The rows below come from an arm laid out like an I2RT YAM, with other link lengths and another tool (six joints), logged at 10 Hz.
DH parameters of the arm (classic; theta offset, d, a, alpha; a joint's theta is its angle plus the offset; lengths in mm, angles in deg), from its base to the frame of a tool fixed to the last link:
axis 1: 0 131.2 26 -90
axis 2: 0 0 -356.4 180
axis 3: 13.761 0 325.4 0
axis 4: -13.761 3.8 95.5 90
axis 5: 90 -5.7 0 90
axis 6: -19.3 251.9 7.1 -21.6
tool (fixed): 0 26.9 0 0
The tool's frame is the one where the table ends.
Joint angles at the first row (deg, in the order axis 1, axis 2, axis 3, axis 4, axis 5, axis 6):
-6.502, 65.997, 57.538, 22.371, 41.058, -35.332
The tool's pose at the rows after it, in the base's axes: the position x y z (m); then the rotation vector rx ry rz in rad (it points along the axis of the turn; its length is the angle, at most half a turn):
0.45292 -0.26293 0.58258 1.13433 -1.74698 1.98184
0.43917 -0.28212 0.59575 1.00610 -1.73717 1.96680
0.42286 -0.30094 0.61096 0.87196 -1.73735 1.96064
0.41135 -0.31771 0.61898 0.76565 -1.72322 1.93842
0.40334 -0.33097 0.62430 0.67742 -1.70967 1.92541
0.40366 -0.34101 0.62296 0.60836 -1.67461 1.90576
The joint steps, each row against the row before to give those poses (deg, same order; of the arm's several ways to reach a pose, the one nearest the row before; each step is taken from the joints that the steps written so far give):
-0.590, 1.420, 0.023, 6.621, 2.973, -4.524
-1.291, 2.207, 0.546, 6.272, 3.146, -4.436
-1.638, 2.362, 0.830, 6.953, 2.559, -4.067
-1.618, 2.753, 0.765, 6.556, 1.923, -4.371
-1.420, 2.799, 0.700, 6.362, 1.159, -3.738
-0.963, 3.912, 0.546, 7.736, 0.742, -5.070

